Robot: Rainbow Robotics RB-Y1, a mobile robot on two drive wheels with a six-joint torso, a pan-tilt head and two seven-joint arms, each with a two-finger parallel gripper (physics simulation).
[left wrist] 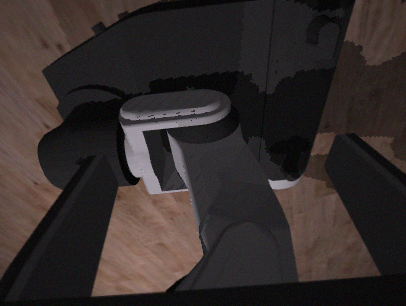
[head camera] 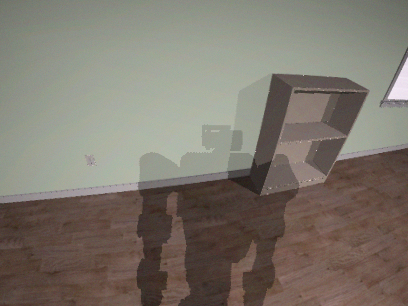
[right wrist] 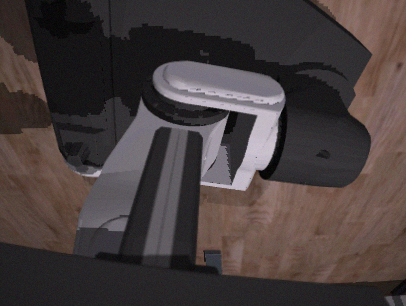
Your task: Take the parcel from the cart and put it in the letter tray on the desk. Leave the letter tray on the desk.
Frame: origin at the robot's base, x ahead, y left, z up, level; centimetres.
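Seen in the pictures: left gripper, between the fingertips: (left wrist: 219, 160); right gripper, between the fingertips: (right wrist: 178, 146).
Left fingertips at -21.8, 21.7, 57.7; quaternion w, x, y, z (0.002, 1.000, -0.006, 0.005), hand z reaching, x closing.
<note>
A point is followed by its place in that frame, as x, y, z.
The parcel, the cart, the letter tray and the desk do not show in the head camera view. My left gripper (left wrist: 219, 160) {-21.8, 21.7, 57.7} is open, its two dark fingers wide apart with no object between them. My right gripper (right wrist: 178, 146) {-22.7, -22.0, 57.8} is shut and empty, its fingers together. Both wrist views look down past my own arm parts and dark base to the wooden floor. In the right wrist view a small grey-blue piece (right wrist: 213, 261) shows low in the middle, partly hidden by the gripper body; I cannot tell for certain what it belongs to.
A grey-brown two-compartment bookshelf (head camera: 273, 132) {123.0, -60.8, 65.4} stands against the green wall (head camera: 125, 75) {121.5, 46.5, 107.0}, right of centre. A window (head camera: 400, 85) {180.2, -227.9, 102.8} shows at the right edge, and an outlet (head camera: 90, 160) {112.6, 85.4, 40.4} is low on the wall at left. My shadow falls across the wooden floor (head camera: 75, 250) {53.3, 89.6, 0.2}, the wall and the shelf.
</note>
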